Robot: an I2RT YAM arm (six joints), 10 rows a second.
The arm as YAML. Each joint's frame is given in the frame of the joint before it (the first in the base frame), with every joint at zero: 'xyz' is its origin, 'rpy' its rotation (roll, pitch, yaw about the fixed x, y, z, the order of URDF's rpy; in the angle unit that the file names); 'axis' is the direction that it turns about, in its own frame. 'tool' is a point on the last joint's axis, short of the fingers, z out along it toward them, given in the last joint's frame.
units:
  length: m
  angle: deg
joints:
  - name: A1
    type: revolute
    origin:
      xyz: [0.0, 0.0, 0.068]
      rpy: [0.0, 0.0, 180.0]
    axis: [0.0, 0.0, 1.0]
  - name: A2
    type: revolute
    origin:
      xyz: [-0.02, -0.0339, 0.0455]
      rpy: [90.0, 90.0, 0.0]
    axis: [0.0, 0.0, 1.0]
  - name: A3
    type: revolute
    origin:
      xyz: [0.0, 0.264, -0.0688]
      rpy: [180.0, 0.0, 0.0]
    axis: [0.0, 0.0, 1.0]
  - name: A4
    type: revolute
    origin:
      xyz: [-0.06, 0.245, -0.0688]
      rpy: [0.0, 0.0, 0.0]
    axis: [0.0, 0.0, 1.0]
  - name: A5
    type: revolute
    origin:
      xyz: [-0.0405, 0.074, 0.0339]
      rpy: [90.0, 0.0, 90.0]
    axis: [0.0, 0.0, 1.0]
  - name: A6
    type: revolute
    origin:
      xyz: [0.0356, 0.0, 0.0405]
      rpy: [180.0, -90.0, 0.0]
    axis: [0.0, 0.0, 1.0]
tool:
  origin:
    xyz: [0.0, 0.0, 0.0]
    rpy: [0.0, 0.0, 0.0]
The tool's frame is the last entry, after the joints.
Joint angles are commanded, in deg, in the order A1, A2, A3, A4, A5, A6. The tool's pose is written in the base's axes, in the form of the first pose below.
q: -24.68 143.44 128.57 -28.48 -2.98 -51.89
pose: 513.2 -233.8 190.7 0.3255 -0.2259 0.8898 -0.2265
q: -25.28 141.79 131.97 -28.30 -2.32 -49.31
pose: 511.8 -240.1 226.5 0.3589 -0.1958 0.8775 -0.2505
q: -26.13 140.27 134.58 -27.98 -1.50 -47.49
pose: 506.7 -247.5 256.9 0.3848 -0.1694 0.8651 -0.2735
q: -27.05 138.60 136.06 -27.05 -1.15 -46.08
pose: 499.7 -254.4 283.1 0.4092 -0.1478 0.8515 -0.2927
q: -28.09 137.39 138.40 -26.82 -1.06 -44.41
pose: 491.6 -261.6 308.8 0.4331 -0.1251 0.8379 -0.3078
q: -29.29 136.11 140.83 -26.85 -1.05 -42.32
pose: 480.9 -269.0 335.2 0.4572 -0.0992 0.8237 -0.3204
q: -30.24 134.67 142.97 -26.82 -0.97 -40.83
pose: 469.7 -273.1 361.2 0.4793 -0.0798 0.8077 -0.3339
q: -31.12 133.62 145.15 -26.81 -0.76 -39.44
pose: 459.0 -276.6 383.5 0.4984 -0.0617 0.7924 -0.3462
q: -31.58 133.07 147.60 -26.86 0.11 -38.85
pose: 451.0 -277.3 402.5 0.5119 -0.0488 0.7774 -0.3622
